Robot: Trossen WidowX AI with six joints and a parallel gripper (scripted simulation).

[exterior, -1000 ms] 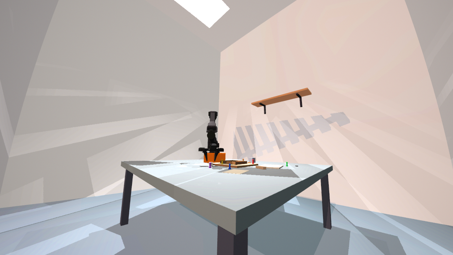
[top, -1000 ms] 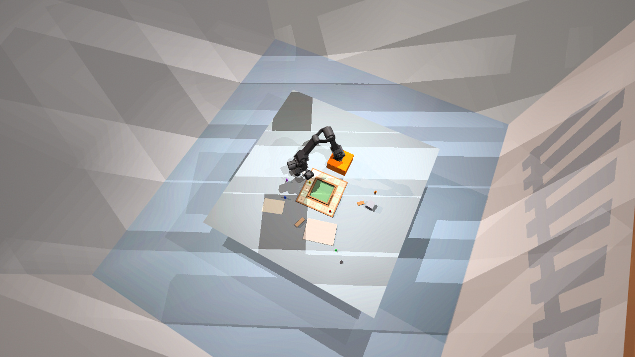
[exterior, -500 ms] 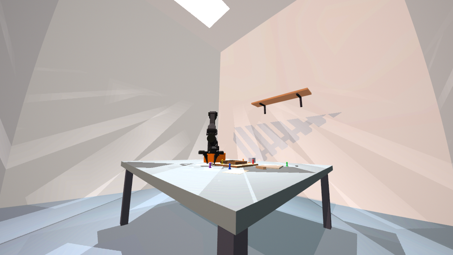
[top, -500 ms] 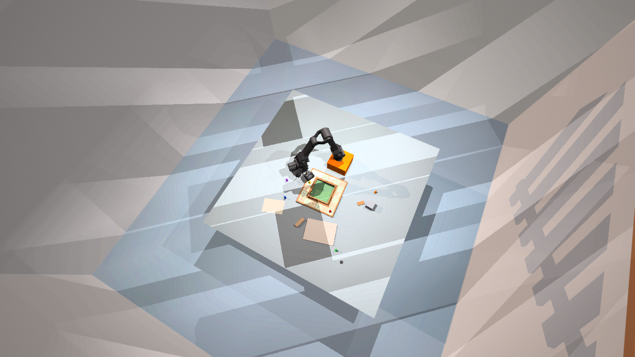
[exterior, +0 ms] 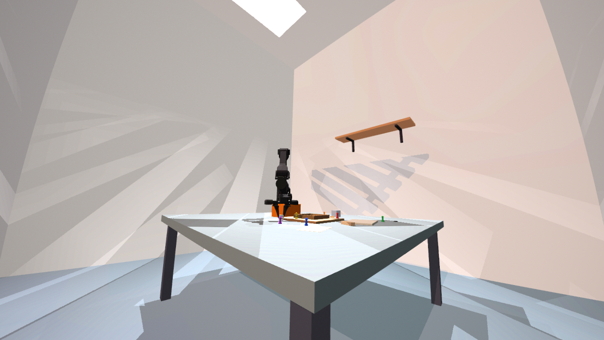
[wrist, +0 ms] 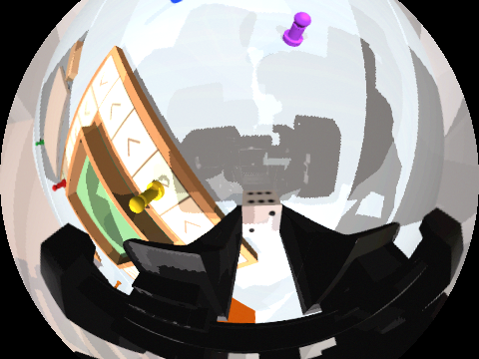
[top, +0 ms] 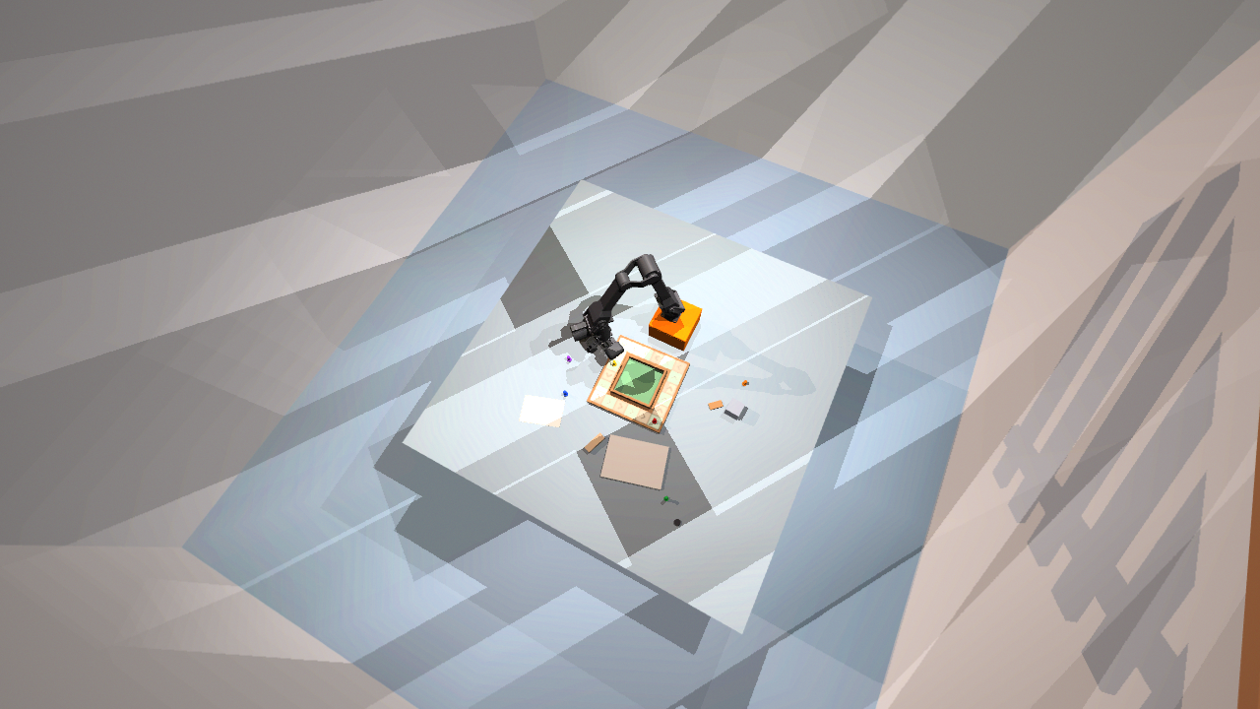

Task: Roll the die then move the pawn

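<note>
Right now the red pawn is 30 cm to the left of my gripper tip, 17 cm ahead of it and 1 cm above it. Round my gripper tip: white die: right at my gripper tip; yellow pawn: 7 cm to the left, 5 cm ahead, 1 cm above; purple pawn: 11 cm ahead, 9 cm to the right.
</note>
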